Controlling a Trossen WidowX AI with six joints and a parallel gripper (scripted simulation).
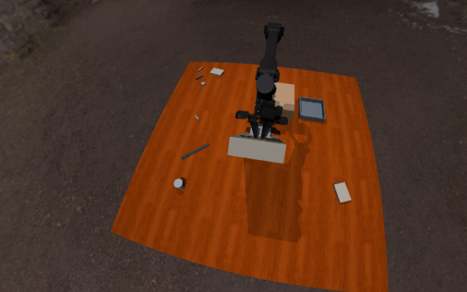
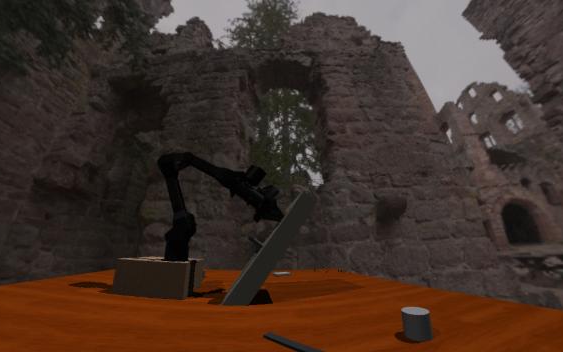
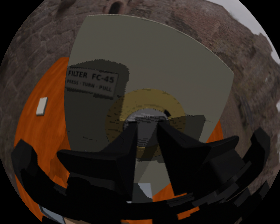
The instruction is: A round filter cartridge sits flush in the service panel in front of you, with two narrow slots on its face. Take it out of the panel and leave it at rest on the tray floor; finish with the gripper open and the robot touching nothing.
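Right now the round filter cartridge is 1 cm below my gripper tip and 1 cm ahead of it. Also, from my gripper tip: tray: 45 cm behind, 24 cm below, 22 cm to the left; then grey service panel: 8 cm below, 4 cm behind, 1 cm to the right.
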